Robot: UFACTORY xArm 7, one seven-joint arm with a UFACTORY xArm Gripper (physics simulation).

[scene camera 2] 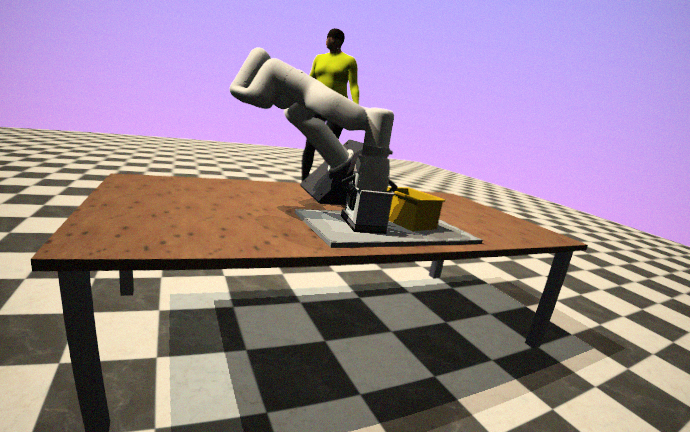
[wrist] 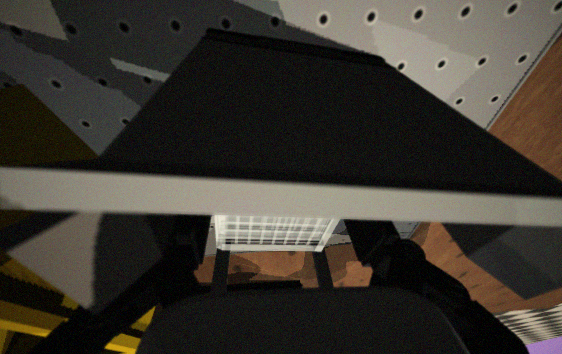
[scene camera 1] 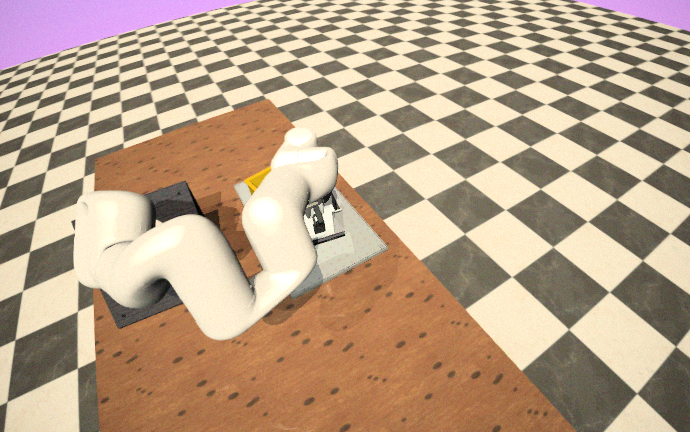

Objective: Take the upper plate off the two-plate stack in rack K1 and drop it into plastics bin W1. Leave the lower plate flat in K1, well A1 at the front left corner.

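Places are measured from the arm's base along level axes (x left, y back, z up), in metres.
Pixels of known places: gripper, fingertip midpoint: [scene camera 1: 315, 220]; arm's base, link origin: [scene camera 2: 341, 162].
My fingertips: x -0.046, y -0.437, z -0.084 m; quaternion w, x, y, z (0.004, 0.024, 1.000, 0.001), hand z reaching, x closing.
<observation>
For each thing: its middle in the pictures, then the offset to it from my fingertips. "*": a spot on its surface instead. Level surfaces: height alone.
- Rack K1, body centre: [wrist: 286, 215] [scene camera 1: 313, 218] [scene camera 2: 365, 205] dz +0.014, dx -0.002, dy +0.005 m
- pale gridded plate, body centre: [wrist: 284, 189] [scene camera 1: 316, 221] dz -0.001, dx -0.001, dy -0.002 m
- yellow bin W1, body centre: [wrist: 9, 252] [scene camera 1: 280, 189] [scene camera 2: 410, 208] dz +0.004, dx +0.178, dy +0.056 m
- grey perforated board, surface spot: [wrist: 425, 35] * dz -0.046, dx -0.075, dy -0.079 m
- brown table, surface height: dz -0.058 m
Rack K1 [scene camera 1: 348, 223] [scene camera 2: 375, 211] [wrist: 280, 192] is a tall light-walled holder with a dark base; its near wall crosses the wrist view. A pale gridded plate [wrist: 275, 232] shows partly below that wall's edge. I cannot tell the two plates of the stack apart; the lower one is hidden. My gripper [scene camera 1: 326, 211] [wrist: 277, 237] points down into the rack, open and empty, one dark finger on each side of the plate. In scene camera 2 the rack wall hides the fingertips. The yellow bin W1 [scene camera 1: 258, 180] [scene camera 2: 417, 209] [wrist: 25, 317] stands beside the rack.
Rack and bin stand on a grey perforated board [scene camera 1: 367, 241] [scene camera 2: 338, 234] [wrist: 425, 35] on the brown table [scene camera 1: 305, 376] [scene camera 2: 203, 218]. The arm's dark base plate [scene camera 1: 173, 203] is at the left in scene camera 1. A person [scene camera 2: 333, 71] in yellow stands behind the table.
</observation>
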